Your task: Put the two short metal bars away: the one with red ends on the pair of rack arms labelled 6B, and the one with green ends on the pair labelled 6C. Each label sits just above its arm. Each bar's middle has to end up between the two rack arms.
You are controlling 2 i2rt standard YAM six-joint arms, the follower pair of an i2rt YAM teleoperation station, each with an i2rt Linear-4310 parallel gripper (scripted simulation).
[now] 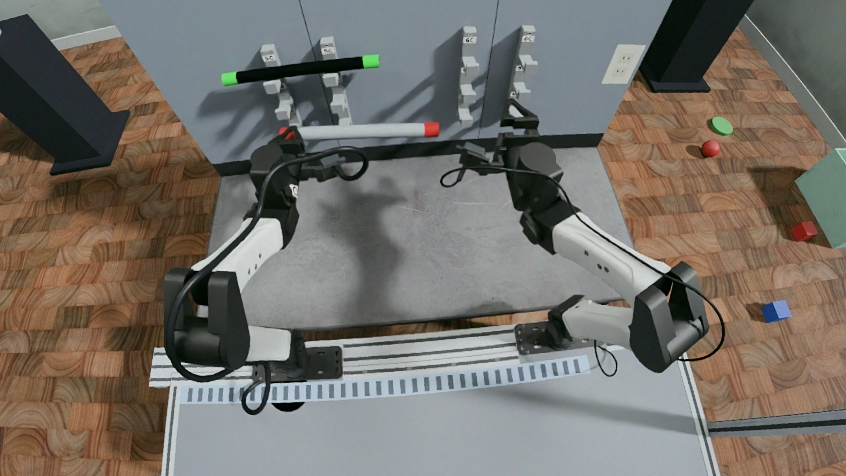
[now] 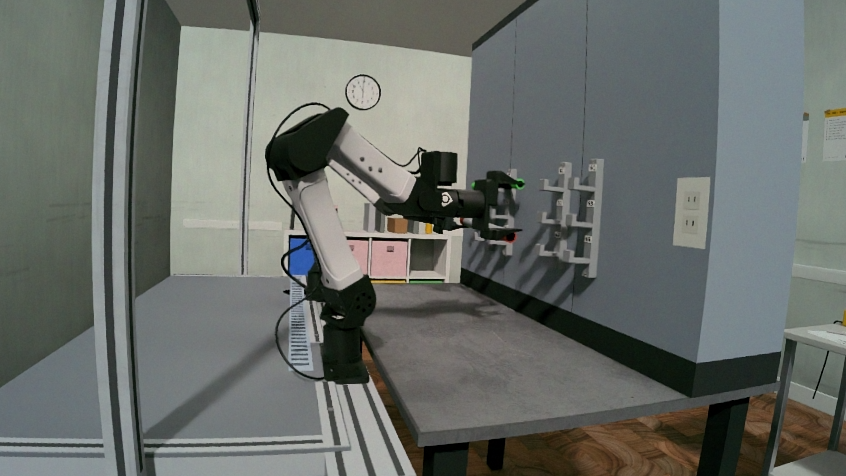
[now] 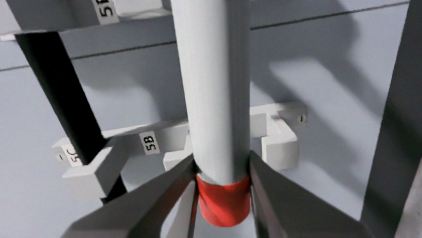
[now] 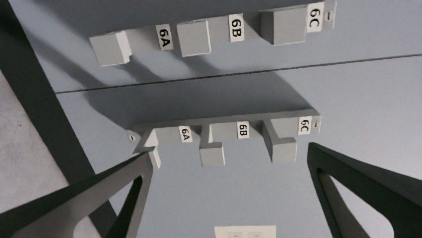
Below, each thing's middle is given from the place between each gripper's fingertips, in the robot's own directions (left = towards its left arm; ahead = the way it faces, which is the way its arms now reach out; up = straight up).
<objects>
I see the green-ended bar [image 1: 372,61] 110 mm above my left hand, 70 mm ahead of it and 40 mm to the right of it. The rest, counted from my left hand: red-ended bar [image 1: 398,130]: 140 mm to the right, 10 mm below, 10 mm behind; outlet plate [image 2: 699,184]: 750 mm to the right, 90 mm ahead, 60 mm above; rack strip [image 2: 565,169]: 380 mm to the right, 60 mm ahead, 30 mm above.
The rack strip lies 120 mm ahead of my right hand [image 2: 522,206], 60 mm to the left of it and 20 mm below it. Also, from my right hand: red-ended bar (60 mm ahead, 300 mm to the left, 60 mm below); outlet plate (150 mm ahead, 320 mm to the right, 10 mm above); green-ended bar (130 mm ahead, 400 mm to the left, 60 mm above).
</objects>
